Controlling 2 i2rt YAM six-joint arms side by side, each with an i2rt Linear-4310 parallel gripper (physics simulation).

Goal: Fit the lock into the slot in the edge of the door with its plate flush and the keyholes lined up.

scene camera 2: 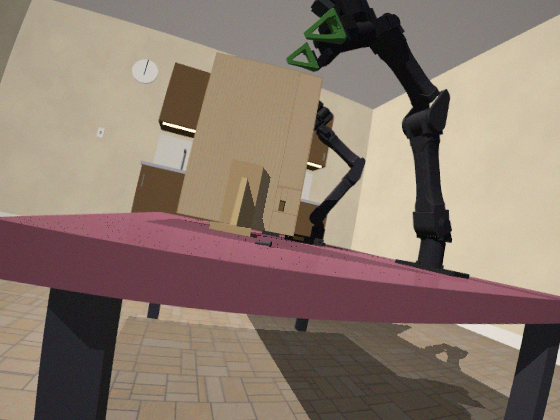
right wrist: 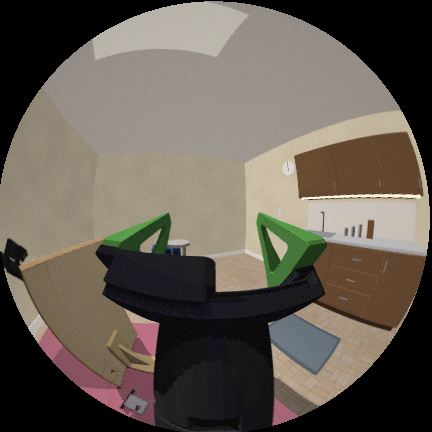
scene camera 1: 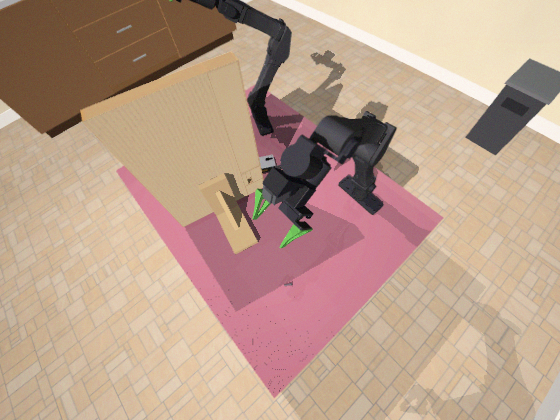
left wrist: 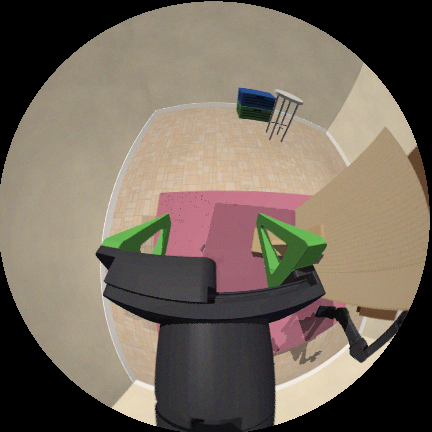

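Where they show: left gripper, between the fingertips: [scene camera 2: 295,49] [scene camera 1: 267,233] [left wrist: 213,217]; right gripper, between the fingertips: [right wrist: 213,216]; left arm's base, origin of its link: [scene camera 2: 428,269] [scene camera 1: 360,194]; right arm's base, origin of its link: [scene camera 1: 262,121] [left wrist: 325,311].
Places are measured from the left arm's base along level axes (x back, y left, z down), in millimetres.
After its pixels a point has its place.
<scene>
The wooden door [scene camera 1: 165,135] @(x -525, y -332, z -461 mm) [scene camera 2: 255,130] @(x -472, y -323, z -333 mm) [left wrist: 375,220] @(x -476, y -323, z -422 mm) [right wrist: 75,300] @(x -416, y -357, z -442 mm) stands upright, with a keyhole [scene camera 1: 249,180] @(x -336, y -318, z -83 mm) [scene camera 2: 282,205] [right wrist: 113,371] low near its slotted edge. The grey lock [scene camera 1: 267,162] @(x -197, y -387, z -19 mm) [right wrist: 135,404] lies on the table beside that edge, apart from the door; my left gripper partly hides it in scene camera 1. The slot itself does not show clearly. My left gripper [scene camera 1: 267,233] @(x -477, y 43, z -399 mm) [scene camera 2: 297,47] @(x -477, y 43, z -399 mm) [left wrist: 213,217] @(x -477, y 43, z -399 mm) is open and empty, high above the table on the door's keyhole side. My right gripper [right wrist: 213,216] @(x -296, y -725, z -674 mm) is open and empty, raised and facing the room.
A wooden stand [scene camera 1: 245,244] @(x -505, y -128, z -18 mm) [scene camera 2: 230,229] @(x -508, y -118, z -8 mm) [right wrist: 115,345] @(x -444, y -381, z -185 mm) braces the door's foot. A small dark piece [scene camera 1: 288,284] @(x -473, y 94, z -7 mm) [scene camera 2: 264,243] @(x -473, y 95, z -4 mm) [left wrist: 202,248] @(x -466, y 95, z -7 mm) lies on the pink table [scene camera 1: 325,300] @(x -408, y 218, z 0 mm) [scene camera 2: 250,290] @(x -534, y 323, z 20 mm). My right arm [scene camera 1: 272,55] @(x 20, y -581, z -343 mm) [scene camera 2: 345,187] @(x 30, y -582, z -283 mm) rises beyond the door.
</scene>
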